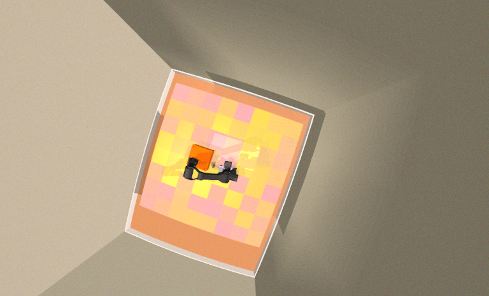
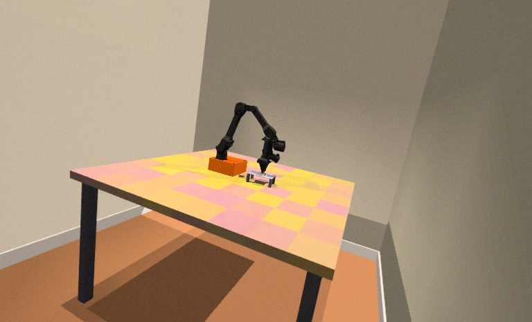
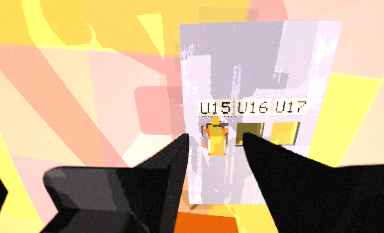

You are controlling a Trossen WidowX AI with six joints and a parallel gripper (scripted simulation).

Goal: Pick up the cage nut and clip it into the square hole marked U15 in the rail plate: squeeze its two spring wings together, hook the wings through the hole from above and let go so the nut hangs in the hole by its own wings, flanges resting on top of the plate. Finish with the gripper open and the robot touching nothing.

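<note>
Now: gripper tip 10 mm above the cage nut.
</note>
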